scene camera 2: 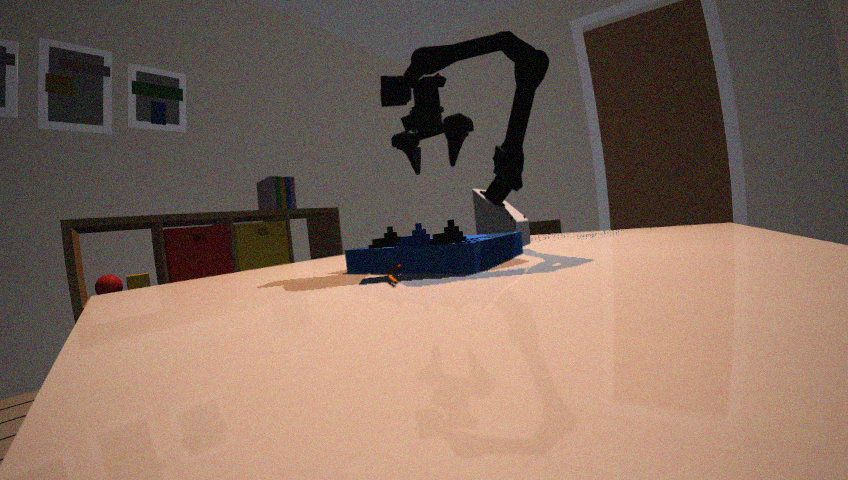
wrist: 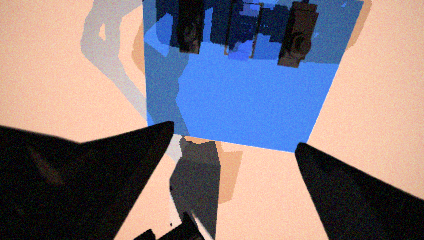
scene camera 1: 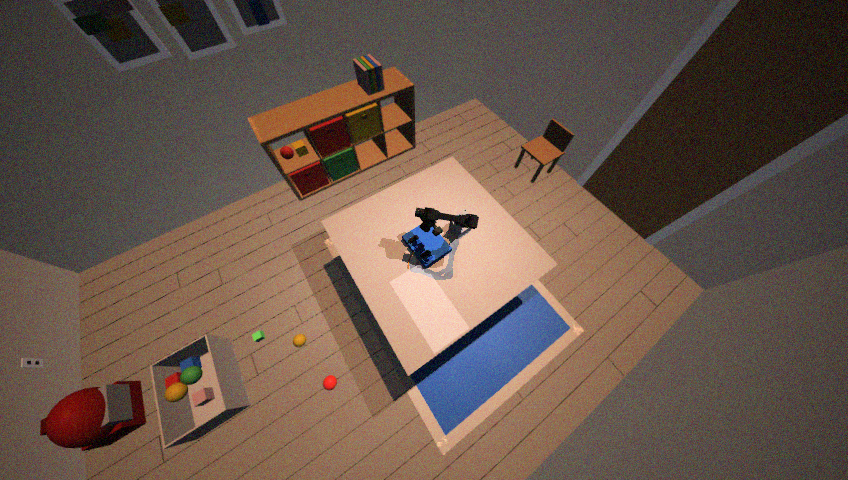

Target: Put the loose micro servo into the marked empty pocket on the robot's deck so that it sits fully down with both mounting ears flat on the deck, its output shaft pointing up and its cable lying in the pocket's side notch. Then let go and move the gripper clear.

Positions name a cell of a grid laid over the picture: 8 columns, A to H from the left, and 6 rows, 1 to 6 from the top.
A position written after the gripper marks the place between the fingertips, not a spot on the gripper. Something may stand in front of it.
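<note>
There's a blue robot deck (wrist: E3), and the same camera gives you the gripper (wrist: E4). You can also see the gripper (scene camera 2: E3), and the gripper is open and holds nothing.
</note>
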